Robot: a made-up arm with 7 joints.
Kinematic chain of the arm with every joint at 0, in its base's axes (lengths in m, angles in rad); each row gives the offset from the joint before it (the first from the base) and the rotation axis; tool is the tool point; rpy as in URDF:
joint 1: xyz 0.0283 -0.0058 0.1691 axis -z
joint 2: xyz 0 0.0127 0.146 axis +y
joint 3: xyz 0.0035 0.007 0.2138 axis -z
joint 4: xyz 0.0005 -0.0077 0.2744 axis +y
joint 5: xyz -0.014 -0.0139 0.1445 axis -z
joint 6: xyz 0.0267 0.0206 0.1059 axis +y
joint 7: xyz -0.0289 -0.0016 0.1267 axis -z
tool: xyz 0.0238 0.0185 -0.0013 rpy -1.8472 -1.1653 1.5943
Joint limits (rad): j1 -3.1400..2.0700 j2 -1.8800..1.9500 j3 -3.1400..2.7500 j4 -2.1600..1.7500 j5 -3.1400..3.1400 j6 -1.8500..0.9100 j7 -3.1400..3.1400
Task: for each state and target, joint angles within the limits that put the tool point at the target. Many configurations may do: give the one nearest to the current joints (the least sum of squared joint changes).
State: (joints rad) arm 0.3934 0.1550 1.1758 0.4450 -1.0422 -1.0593 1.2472
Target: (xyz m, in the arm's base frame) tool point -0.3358 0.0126 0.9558
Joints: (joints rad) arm 0.4691 -0.3881 1.2934 0.7357 -1.1991 -1.3996 1.3355
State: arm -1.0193 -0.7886 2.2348 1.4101 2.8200 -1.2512 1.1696
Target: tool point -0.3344 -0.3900 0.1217
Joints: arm -0.5830 -1.4116 2.6404 1.3665 2.9376 -1.1445 1.1226
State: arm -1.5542 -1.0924 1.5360 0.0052 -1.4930 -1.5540 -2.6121
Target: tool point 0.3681 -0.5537 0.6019
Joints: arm -2.1131 -0.9818 1.4267 0.1811 -1.5736 -1.4636 -2.6380
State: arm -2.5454 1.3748 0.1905 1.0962 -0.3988 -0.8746 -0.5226
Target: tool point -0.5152 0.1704 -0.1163
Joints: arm -2.8210 1.7775 0.0434 1.3821 -0.3405 -0.7964 -0.5048
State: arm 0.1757 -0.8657 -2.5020 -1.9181 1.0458 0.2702 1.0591
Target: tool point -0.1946 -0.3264 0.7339
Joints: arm -0.1577 -1.0482 -2.0573 -1.7406 0.9941 0.1770 1.0397
